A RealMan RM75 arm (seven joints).
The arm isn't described. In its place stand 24 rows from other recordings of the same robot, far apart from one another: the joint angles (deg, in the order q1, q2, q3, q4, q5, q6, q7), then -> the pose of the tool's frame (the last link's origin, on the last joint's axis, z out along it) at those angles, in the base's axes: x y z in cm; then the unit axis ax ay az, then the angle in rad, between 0 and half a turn.
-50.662 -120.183 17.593 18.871 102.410 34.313 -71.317 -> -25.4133 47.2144 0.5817 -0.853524 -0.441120 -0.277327 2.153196
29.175 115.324 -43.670 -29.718 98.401 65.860 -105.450 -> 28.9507 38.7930 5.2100 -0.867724 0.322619 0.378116 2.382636
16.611 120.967 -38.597 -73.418 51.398 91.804 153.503 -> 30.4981 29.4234 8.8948 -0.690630 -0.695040 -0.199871 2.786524
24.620 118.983 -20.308 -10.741 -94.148 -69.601 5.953 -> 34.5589 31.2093 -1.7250 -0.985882 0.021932 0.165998 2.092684
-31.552 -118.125 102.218 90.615 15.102 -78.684 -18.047 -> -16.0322 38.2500 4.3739 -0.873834 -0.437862 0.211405 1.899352
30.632 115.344 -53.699 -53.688 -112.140 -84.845 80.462 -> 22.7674 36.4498 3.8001 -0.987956 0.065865 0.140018 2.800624
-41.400 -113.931 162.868 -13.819 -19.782 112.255 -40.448 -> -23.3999 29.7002 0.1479 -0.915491 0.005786 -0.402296 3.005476
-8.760 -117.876 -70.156 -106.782 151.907 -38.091 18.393 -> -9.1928 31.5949 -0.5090 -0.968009 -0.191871 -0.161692 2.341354
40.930 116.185 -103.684 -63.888 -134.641 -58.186 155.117 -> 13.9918 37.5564 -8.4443 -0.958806 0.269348 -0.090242 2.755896
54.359 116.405 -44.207 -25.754 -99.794 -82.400 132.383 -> 10.9853 41.9157 -0.7763 0.789034 -0.509639 -0.343066 3.003102
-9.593 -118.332 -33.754 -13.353 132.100 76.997 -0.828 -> -34.9617 22.9993 -3.9646 -0.916013 -0.228589 -0.329649 1.902847
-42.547 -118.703 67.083 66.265 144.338 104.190 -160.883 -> -17.4580 34.6117 0.7186 -0.838164 -0.520470 0.163068 3.027375
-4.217 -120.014 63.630 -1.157 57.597 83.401 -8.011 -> -37.1301 14.5907 -6.7608 -0.944287 -0.213789 -0.250232 2.227572
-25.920 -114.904 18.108 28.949 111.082 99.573 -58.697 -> -30.1343 30.2143 5.5486 -0.917859 -0.145520 -0.369267 2.608308
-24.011 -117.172 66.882 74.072 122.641 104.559 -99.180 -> -21.0939 29.1908 2.3945 0.995985 0.089465 0.003100 3.099108
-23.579 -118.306 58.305 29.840 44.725 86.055 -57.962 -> -23.8708 34.5915 6.8581 -0.777883 -0.152208 -0.609698 2.388703
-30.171 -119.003 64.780 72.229 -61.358 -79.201 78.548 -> -16.6825 37.2664 2.8166 -0.992668 -0.082445 -0.088390 2.763501
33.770 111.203 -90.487 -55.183 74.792 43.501 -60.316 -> 18.9918 41.8704 -1.5847 -0.961571 0.256594 0.097679 2.575817
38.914 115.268 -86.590 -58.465 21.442 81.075 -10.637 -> 24.7661 36.9121 -0.8835 -0.817588 0.498300 -0.288526 2.625118
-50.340 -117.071 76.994 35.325 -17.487 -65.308 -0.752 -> -25.6573 40.6387 -3.2359 -0.755649 -0.614757 0.225984 2.507306
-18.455 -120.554 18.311 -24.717 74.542 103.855 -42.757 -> -27.7002 21.4211 -4.7392 -0.583915 -0.438499 -0.683200 2.392036
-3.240 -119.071 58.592 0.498 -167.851 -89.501 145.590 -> -42.2393 16.1630 5.6408 -0.679757 -0.486729 -0.548658 1.589162
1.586 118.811 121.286 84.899 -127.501 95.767 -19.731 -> 30.9476 22.7488 6.6863 -0.703692 0.708823 0.048865 2.831128
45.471 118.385 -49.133 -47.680 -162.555 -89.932 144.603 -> 25.6698 36.9070 1.0733 -0.824172 0.537497 -0.178434 2.884088
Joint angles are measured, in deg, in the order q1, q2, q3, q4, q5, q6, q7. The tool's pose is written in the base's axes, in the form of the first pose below.
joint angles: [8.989, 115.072, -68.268, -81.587, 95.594, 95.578, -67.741]
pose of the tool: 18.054 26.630 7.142 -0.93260 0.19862 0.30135 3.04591
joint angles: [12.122, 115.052, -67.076, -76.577, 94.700, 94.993, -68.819]
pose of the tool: 18.475 28.015 6.698 -0.92886 0.20977 0.30532 3.04606
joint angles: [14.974, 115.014, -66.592, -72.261, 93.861, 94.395, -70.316]
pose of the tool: 18.631 29.156 6.067 -0.92791 0.21314 0.30586 3.05242
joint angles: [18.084, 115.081, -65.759, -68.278, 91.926, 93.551, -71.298]
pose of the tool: 18.736 30.412 5.384 -0.92883 0.21884 0.29897 3.05288
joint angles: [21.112, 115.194, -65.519, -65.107, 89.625, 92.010, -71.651]
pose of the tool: 18.587 31.667 4.549 -0.93140 0.22466 0.28640 3.05126
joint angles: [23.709, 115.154, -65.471, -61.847, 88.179, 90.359, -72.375]
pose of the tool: 18.508 32.757 3.799 -0.93277 0.22954 0.27794 3.04735
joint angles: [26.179, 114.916, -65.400, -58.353, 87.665, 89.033, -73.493]
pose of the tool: 18.393 33.726 3.207 -0.93316 0.23173 0.27481 3.04664
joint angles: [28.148, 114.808, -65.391, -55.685, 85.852, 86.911, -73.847]
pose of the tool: 18.579 34.654 2.539 -0.93505 0.24017 0.26078 3.03070
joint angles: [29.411, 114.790, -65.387, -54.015, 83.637, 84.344, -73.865]
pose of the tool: 18.973 35.463 2.006 -0.93733 0.24948 0.24325 3.00069
